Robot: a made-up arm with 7 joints. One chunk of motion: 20 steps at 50 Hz.
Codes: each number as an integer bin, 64 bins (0 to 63) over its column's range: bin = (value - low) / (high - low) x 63, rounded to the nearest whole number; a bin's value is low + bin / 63 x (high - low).
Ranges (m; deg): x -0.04..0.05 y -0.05..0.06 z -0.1..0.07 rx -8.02..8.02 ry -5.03..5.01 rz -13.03..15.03
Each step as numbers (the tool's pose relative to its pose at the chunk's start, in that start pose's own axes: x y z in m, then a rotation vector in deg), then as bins.
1 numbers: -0.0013 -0.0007 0.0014 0.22 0.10 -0.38
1 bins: 27 28 38 32 32 28
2 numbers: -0.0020 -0.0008 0.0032 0.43 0.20 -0.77
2 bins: 27 28 38 33 33 28
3 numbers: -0.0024 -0.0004 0.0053 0.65 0.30 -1.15
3 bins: 26 28 39 34 33 27
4 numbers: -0.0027 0.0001 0.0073 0.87 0.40 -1.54
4 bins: 26 29 40 35 34 26
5 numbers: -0.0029 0.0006 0.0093 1.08 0.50 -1.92
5 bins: 26 29 41 36 35 25
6 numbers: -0.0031 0.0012 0.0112 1.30 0.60 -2.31
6 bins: 26 29 41 37 35 24
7 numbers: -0.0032 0.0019 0.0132 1.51 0.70 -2.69
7 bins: 26 30 42 37 36 23
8 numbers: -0.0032 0.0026 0.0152 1.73 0.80 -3.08
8 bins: 26 30 43 38 37 22
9 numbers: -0.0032 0.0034 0.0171 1.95 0.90 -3.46
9 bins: 26 31 43 39 37 21
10 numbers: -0.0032 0.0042 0.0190 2.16 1.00 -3.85
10 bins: 26 31 44 40 38 21
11 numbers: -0.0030 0.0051 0.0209 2.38 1.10 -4.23
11 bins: 26 32 45 41 38 20
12 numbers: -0.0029 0.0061 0.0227 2.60 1.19 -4.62
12 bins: 26 32 45 42 39 19
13 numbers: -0.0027 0.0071 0.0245 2.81 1.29 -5.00
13 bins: 26 33 46 43 40 18
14 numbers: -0.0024 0.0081 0.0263 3.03 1.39 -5.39
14 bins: 26 33 47 43 40 17
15 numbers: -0.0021 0.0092 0.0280 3.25 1.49 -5.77
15 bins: 27 34 47 44 41 16
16 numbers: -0.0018 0.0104 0.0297 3.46 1.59 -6.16
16 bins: 27 35 48 45 42 15
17 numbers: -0.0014 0.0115 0.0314 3.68 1.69 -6.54
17 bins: 27 35 49 46 42 15
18 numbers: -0.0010 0.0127 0.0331 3.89 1.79 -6.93
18 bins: 27 36 49 47 43 14
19 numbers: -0.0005 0.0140 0.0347 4.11 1.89 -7.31
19 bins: 28 37 50 48 43 13
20 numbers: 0.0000 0.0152 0.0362 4.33 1.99 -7.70
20 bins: 28 37 50 49 44 12
